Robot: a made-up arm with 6 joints.
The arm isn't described. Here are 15 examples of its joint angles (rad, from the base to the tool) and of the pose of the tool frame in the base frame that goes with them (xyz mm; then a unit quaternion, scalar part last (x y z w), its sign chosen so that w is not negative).
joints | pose
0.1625 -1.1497 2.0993 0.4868 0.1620 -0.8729 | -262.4 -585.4 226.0 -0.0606 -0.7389 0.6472 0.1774
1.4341 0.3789 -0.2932 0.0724 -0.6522 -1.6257 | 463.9 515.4 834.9 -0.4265 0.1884 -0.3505 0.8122
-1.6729 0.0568 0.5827 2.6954 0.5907 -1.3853 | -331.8 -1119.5 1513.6 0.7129 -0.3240 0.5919 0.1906
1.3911 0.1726 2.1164 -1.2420 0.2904 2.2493 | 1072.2 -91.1 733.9 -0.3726 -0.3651 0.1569 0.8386
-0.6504 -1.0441 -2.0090 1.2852 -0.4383 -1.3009 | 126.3 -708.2 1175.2 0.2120 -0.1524 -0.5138 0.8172
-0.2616 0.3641 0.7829 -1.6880 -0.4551 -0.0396 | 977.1 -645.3 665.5 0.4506 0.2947 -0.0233 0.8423
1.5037 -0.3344 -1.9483 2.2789 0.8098 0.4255 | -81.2 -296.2 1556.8 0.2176 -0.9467 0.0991 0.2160
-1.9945 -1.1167 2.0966 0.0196 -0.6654 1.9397 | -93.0 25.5 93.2 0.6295 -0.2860 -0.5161 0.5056
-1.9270 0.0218 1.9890 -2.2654 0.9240 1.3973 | -1205.9 -223.6 903.3 0.3760 0.3172 0.7985 0.3469
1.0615 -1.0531 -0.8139 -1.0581 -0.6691 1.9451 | 16.6 315.1 841.6 -0.4458 0.4109 -0.7515 0.2602
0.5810 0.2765 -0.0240 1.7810 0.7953 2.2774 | 993.9 256.7 1384.3 0.8238 -0.0599 -0.2393 0.5104
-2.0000 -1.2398 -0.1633 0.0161 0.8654 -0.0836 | -507.3 -1098.6 222.4 0.3882 -0.3236 -0.7644 0.4003
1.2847 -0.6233 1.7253 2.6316 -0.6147 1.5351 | 1227.9 -83.2 829.2 0.5481 -0.7440 -0.0235 0.3814
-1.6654 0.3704 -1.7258 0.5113 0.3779 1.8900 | 532.8 -732.7 597.2 -0.6374 0.1741 0.6274 0.4120
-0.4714 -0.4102 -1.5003 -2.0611 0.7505 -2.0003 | -71.2 268.9 1010.5 -0.2584 -0.9581 -0.0060 0.1236
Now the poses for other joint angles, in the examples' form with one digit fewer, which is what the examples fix.
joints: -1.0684 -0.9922 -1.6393 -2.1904 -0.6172 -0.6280
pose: -171 121 852 0.023 0.419 0.772 0.477
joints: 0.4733 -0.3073 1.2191 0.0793 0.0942 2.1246
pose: 706 -788 319 -0.375 0.251 0.482 0.751
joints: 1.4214 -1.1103 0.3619 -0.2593 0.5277 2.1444
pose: 335 708 79 0.029 -0.290 0.825 0.485
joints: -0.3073 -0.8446 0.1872 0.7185 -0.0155 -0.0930
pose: 557 -1129 236 -0.016 0.577 -0.303 0.758
